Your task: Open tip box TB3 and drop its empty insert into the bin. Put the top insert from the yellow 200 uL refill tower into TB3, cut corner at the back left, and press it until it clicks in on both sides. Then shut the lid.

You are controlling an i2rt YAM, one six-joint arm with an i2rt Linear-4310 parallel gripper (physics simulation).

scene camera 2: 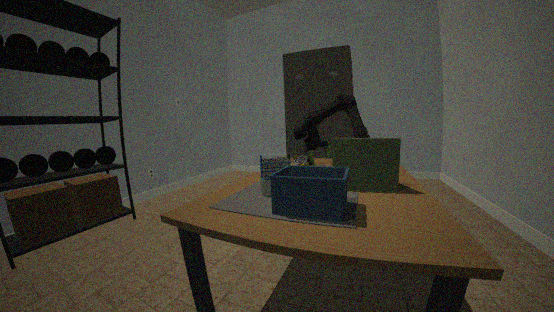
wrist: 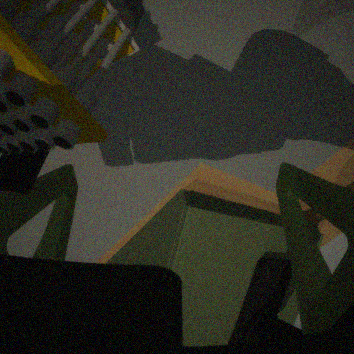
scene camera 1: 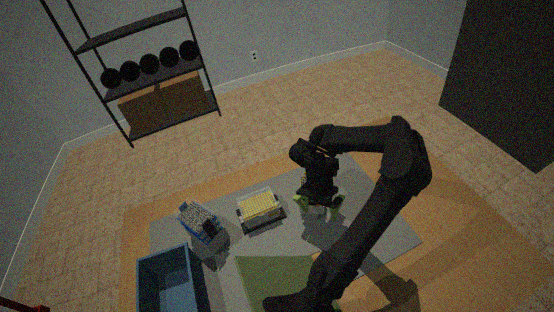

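Observation:
My gripper [scene camera 1: 320, 212] [wrist: 176, 174] is open, its two green fingers wide apart and nothing seen between them. The yellow refill tower [wrist: 80, 112] is at the upper left of the wrist view, with hollow tips standing in its yellow insert, up and left of my left finger. In scene camera 1 it is mostly hidden behind the gripper. A tip box [scene camera 1: 260, 209] with a yellow grid on top, pale walls and a dark base stands left of the gripper; its label cannot be read. The blue open bin [scene camera 1: 145, 280] [scene camera 2: 310, 200] stands at the near left.
A blue-framed tip tower [scene camera 1: 199, 224] [scene camera 2: 266, 172] stands between the tip box and the bin. A green block [scene camera 1: 275, 275] [scene camera 2: 365, 165] [wrist: 225, 250] stands near the arm's base. A grey mat [scene camera 1: 162, 230] [scene camera 2: 240, 205] lies on the wooden table [scene camera 2: 400, 235].

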